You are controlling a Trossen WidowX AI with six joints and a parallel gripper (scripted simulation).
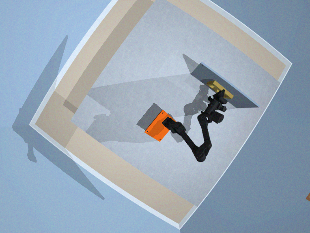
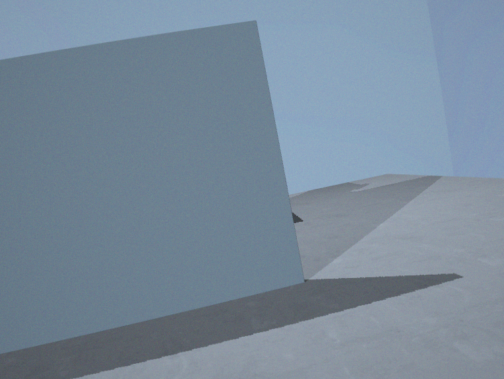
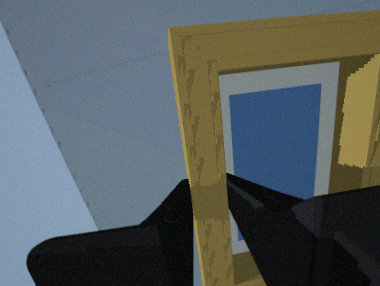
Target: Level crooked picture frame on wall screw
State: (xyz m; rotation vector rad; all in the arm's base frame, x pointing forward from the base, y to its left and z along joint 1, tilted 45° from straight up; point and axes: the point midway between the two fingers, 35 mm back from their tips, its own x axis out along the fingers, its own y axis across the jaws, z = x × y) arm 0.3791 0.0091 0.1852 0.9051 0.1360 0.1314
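The picture frame is 10 mm ahead of my gripper tip, 10 mm to the left of it and 50 mm below it. Also, from my gripper tip: grey wall panel: 20 mm ahead, 70 mm below.
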